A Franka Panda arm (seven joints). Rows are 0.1 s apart.
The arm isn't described. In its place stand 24 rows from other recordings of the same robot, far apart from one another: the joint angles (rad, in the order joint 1, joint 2, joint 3, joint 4, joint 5, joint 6, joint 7), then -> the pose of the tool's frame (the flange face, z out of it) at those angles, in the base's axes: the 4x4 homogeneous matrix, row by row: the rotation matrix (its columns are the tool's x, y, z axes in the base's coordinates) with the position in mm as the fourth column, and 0 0 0 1 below.
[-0.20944 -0.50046 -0.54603 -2.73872 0.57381 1.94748 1.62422] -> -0.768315 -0.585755 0.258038 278.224; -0.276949 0.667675 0.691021 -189.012; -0.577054 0.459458 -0.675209 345.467; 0 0 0 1
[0.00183 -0.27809 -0.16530 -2.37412 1.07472 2.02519 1.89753] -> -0.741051 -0.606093 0.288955 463.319; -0.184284 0.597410 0.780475 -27.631; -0.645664 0.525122 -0.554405 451.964; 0 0 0 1
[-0.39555 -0.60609 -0.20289 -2.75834 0.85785 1.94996 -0.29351] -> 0.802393 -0.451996 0.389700 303.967; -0.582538 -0.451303 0.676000 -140.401; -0.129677 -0.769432 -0.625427 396.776; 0 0 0 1
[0.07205 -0.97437 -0.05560 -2.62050 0.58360 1.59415 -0.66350] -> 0.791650 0.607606 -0.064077 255.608; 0.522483 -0.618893 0.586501 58.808; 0.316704 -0.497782 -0.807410 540.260; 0 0 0 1
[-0.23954 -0.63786 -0.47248 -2.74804 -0.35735 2.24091 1.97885] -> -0.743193 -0.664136 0.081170 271.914; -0.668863 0.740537 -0.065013 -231.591; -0.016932 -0.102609 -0.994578 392.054; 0 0 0 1
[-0.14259 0.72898 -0.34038 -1.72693 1.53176 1.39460 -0.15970] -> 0.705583 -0.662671 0.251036 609.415; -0.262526 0.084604 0.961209 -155.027; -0.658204 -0.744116 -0.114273 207.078; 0 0 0 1
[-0.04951 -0.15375 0.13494 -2.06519 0.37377 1.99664 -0.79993] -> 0.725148 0.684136 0.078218 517.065; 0.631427 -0.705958 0.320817 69.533; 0.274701 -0.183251 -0.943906 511.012; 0 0 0 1
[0.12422 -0.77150 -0.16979 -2.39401 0.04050 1.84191 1.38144] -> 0.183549 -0.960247 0.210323 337.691; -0.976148 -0.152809 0.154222 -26.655; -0.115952 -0.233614 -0.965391 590.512; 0 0 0 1
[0.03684 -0.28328 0.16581 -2.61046 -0.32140 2.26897 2.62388] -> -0.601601 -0.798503 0.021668 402.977; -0.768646 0.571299 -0.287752 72.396; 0.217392 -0.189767 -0.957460 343.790; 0 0 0 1
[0.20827 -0.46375 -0.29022 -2.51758 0.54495 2.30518 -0.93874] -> 0.768866 0.559500 0.309523 425.363; 0.382614 -0.790426 0.478365 -28.328; 0.512300 -0.249370 -0.821805 461.237; 0 0 0 1
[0.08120 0.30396 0.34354 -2.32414 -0.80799 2.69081 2.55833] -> 0.112190 -0.957160 0.266940 464.337; -0.981026 -0.149436 -0.123521 240.046; 0.158120 -0.248017 -0.955764 221.338; 0 0 0 1
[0.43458 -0.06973 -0.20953 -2.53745 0.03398 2.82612 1.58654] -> 0.182983 -0.924190 0.335247 472.419; -0.982256 -0.157601 0.101666 106.603; -0.041123 -0.347901 -0.936629 335.287; 0 0 0 1
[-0.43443 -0.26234 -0.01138 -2.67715 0.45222 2.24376 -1.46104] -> 0.757702 0.650849 0.047790 353.074; 0.595060 -0.719105 0.358874 -154.531; 0.267939 -0.243482 -0.932162 308.972; 0 0 0 1
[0.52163 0.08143 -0.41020 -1.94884 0.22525 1.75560 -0.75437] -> 0.691842 0.668244 -0.273506 538.753; 0.717707 -0.677917 0.159141 83.902; -0.079069 -0.306397 -0.948614 423.024; 0 0 0 1
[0.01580 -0.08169 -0.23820 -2.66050 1.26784 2.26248 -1.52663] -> 0.870014 0.387139 0.305285 392.999; 0.072351 -0.712755 0.697672 -61.287; 0.487690 -0.584897 -0.648116 254.276; 0 0 0 1
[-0.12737 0.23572 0.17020 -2.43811 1.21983 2.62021 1.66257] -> -0.868051 -0.444268 0.221613 470.181; -0.285226 0.811616 0.509829 1.685; -0.406366 0.379348 -0.831241 197.863; 0 0 0 1
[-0.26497 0.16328 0.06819 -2.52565 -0.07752 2.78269 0.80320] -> 0.594079 -0.799366 0.089916 464.176; -0.800276 -0.598638 -0.034509 -88.204; 0.081413 -0.051456 -0.995351 224.014; 0 0 0 1
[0.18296 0.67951 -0.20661 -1.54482 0.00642 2.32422 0.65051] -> 0.801069 -0.587853 0.112769 716.741; -0.576135 -0.808333 -0.121107 7.133; 0.162348 0.032045 -0.986213 269.337; 0 0 0 1
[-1.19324 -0.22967 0.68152 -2.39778 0.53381 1.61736 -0.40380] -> 0.888404 -0.405051 -0.216034 375.813; -0.212848 -0.780412 0.587922 -152.210; -0.406735 -0.476330 -0.779536 358.429; 0 0 0 1
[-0.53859 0.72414 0.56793 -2.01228 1.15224 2.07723 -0.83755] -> 0.991373 -0.131036 0.003020 559.268; -0.038439 -0.268636 0.962474 70.271; -0.125307 -0.954287 -0.271356 144.203; 0 0 0 1
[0.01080 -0.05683 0.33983 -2.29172 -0.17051 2.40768 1.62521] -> 0.387506 -0.897753 0.209473 491.258; -0.910692 -0.408069 -0.064190 179.390; 0.143107 -0.165891 -0.975705 389.575; 0 0 0 1
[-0.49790 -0.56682 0.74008 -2.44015 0.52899 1.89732 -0.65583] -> 0.822693 0.564293 -0.068913 386.423; 0.568383 -0.814168 0.118623 144.124; 0.010831 -0.136759 -0.990545 440.407; 0 0 0 1
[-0.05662 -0.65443 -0.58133 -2.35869 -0.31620 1.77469 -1.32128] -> 0.658745 0.752251 0.013178 277.730; 0.751757 -0.658816 0.028682 -274.505; 0.030258 -0.008988 -0.999502 516.365; 0 0 0 1
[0.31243 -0.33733 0.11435 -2.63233 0.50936 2.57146 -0.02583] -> 0.976416 0.091302 0.195642 393.322; 0.020296 -0.940983 0.337845 169.246; 0.214942 -0.325907 -0.920644 384.796; 0 0 0 1
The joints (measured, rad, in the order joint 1, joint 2, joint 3, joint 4, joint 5, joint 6, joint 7), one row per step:
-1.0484, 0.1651, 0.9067, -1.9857, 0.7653, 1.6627, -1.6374
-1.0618, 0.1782, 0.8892, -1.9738, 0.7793, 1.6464, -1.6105
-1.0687, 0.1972, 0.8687, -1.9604, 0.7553, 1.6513, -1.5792
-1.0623, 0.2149, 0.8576, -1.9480, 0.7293, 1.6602, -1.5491
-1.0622, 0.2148, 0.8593, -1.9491, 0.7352, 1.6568, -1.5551
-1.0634, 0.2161, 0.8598, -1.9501, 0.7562, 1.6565, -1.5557
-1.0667, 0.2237, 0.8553, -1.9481, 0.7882, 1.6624, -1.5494
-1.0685, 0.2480, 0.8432, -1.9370, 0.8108, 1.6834, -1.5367
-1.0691, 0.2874, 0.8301, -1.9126, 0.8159, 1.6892, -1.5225
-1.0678, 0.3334, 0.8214, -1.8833, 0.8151, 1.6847, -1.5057
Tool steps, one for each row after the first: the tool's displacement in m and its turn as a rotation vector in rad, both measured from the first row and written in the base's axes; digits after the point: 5 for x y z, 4 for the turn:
0.00126, -0.01636, 0.00072, 0.0234, 0.0274, -0.0429
0.00327, -0.03545, -0.00289, 0.0084, 0.0516, -0.0814
0.00621, -0.04269, -0.00613, -0.0104, 0.0717, -0.0989
0.00598, -0.04097, -0.00600, -0.0027, 0.0692, -0.0938
0.00670, -0.04018, -0.00534, 0.0174, 0.0691, -0.1034
0.00909, -0.04406, -0.00514, 0.0484, 0.0717, -0.1338
0.01469, -0.05551, -0.00824, 0.0758, 0.0741, -0.1816
0.02102, -0.06913, -0.01284, 0.1041, 0.0835, -0.2127
0.02751, -0.07991, -0.01841, 0.1361, 0.0998, -0.2296

